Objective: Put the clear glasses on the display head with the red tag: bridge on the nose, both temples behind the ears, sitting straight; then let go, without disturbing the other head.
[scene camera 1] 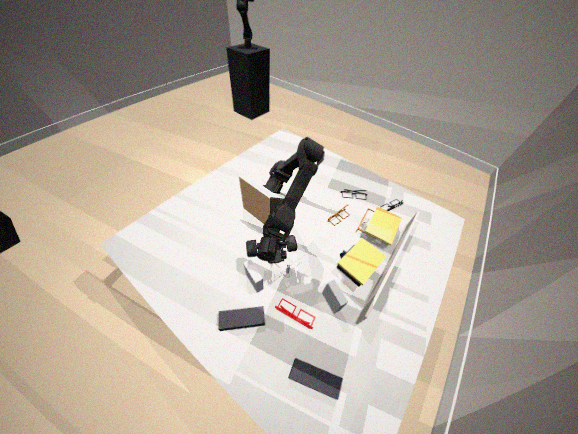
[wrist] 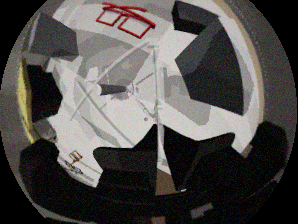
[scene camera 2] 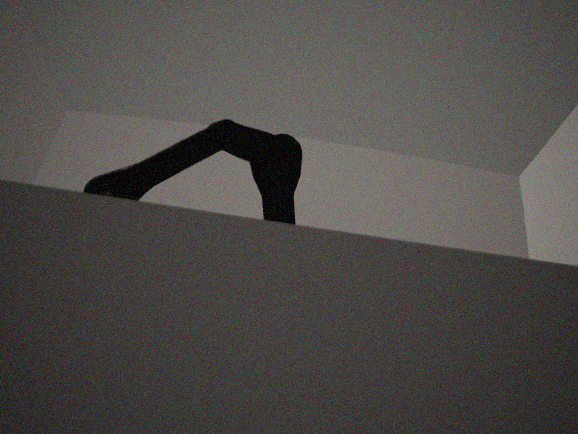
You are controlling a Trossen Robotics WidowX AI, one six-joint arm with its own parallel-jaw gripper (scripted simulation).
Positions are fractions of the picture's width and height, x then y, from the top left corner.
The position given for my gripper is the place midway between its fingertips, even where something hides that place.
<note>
In view: my gripper (wrist: 0.53, 0.56), a dark flat panel (scene camera 1: 0.43, 0.73), a dark flat panel (scene camera 1: 0.52, 0.86) and a long pale panel (scene camera 1: 0.64, 0.69).
</note>
